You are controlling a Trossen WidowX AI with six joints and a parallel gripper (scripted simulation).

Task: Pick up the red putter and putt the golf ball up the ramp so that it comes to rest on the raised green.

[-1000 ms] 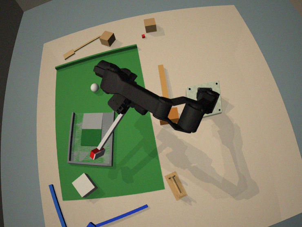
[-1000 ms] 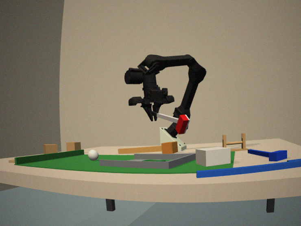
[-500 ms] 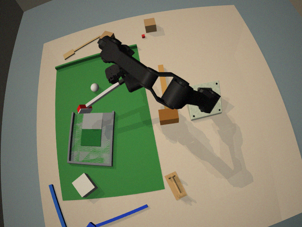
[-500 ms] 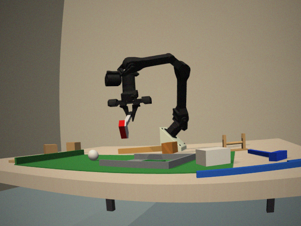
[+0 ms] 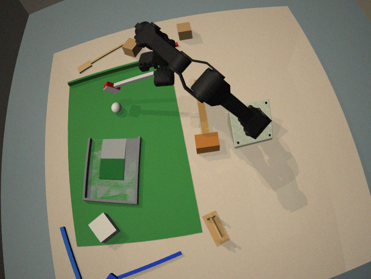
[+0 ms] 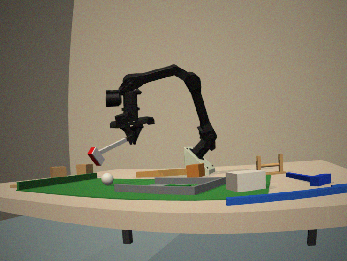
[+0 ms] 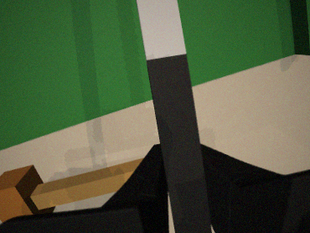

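Now: the red putter 120 mm ahead of my gripper tip and 10 mm below it. Also, from my gripper tip: small rack (120 mm behind, 520 mm to the left, 110 mm below); green rail (260 mm ahead, 160 mm to the right, 130 mm below); white golf ball (230 mm ahead, 40 mm to the left, 120 mm below).
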